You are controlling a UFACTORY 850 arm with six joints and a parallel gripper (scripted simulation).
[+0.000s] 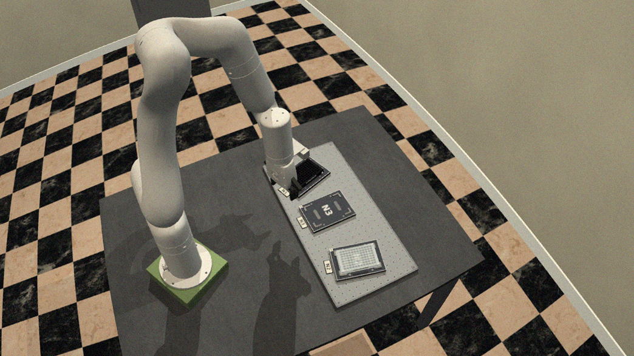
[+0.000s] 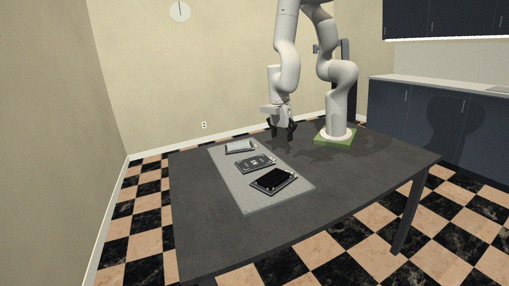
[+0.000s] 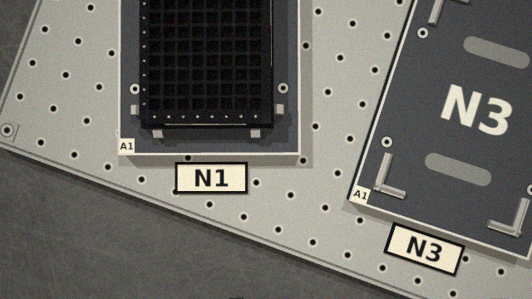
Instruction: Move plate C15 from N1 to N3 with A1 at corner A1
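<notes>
My hand is 12 cm to the right of the black plate C15, 12 cm short of it and 11 cm above it. From my hand the other things lie so: dark nest base: 13 cm below, 12 cm ahead, 6 cm to the right; white plate C51: 28 cm to the right, 12 cm ahead, 11 cm below.
</notes>
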